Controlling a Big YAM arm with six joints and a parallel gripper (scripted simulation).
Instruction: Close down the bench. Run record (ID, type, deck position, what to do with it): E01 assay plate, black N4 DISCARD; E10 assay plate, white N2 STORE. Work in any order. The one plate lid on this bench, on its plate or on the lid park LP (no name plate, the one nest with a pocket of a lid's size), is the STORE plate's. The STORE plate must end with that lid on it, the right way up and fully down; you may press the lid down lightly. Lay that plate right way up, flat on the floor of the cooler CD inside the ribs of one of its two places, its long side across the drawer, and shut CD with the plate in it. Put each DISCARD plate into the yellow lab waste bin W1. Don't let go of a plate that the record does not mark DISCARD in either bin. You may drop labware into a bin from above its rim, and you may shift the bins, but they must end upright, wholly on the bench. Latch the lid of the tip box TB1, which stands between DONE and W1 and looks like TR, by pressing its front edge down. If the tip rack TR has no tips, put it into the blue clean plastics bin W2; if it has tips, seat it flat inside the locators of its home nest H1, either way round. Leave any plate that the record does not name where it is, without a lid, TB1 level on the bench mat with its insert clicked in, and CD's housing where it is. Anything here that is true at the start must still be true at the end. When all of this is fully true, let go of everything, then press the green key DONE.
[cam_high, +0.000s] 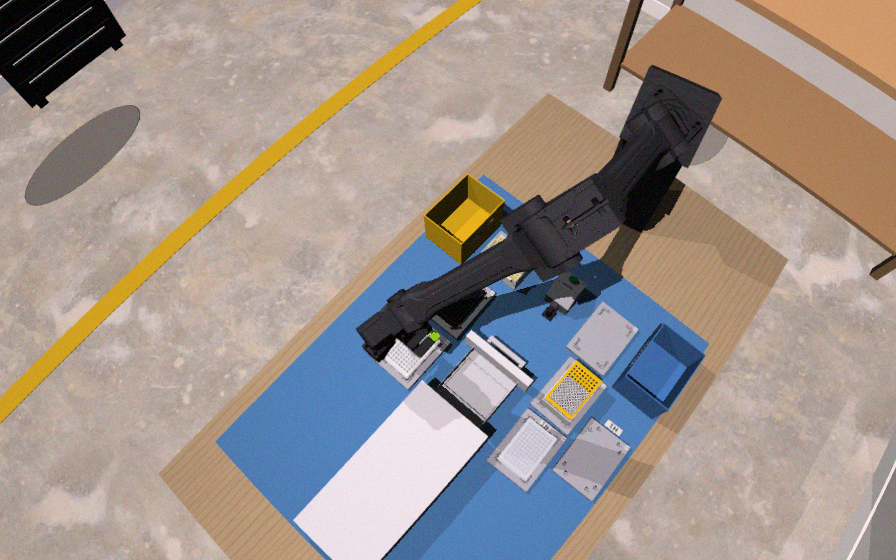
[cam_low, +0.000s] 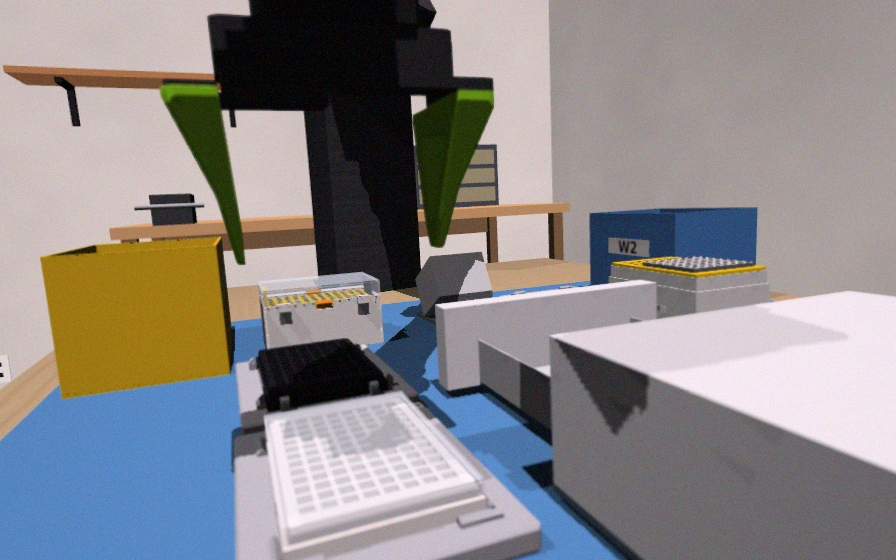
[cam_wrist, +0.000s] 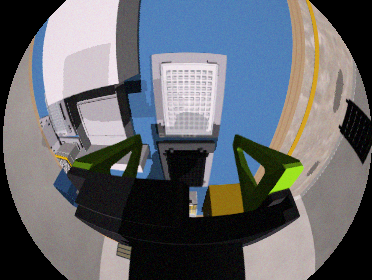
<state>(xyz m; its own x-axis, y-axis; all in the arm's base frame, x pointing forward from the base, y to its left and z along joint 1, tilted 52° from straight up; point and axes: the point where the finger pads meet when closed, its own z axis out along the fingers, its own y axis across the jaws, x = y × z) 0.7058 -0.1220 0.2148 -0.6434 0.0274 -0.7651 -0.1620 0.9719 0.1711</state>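
The clear lid is 11 cm below my hand. The rest, counted from my hand: white assay plate: 11 cm below; black plate: 17 cm behind, 11 cm below, 4 cm to the right; nest N2: 13 cm below.
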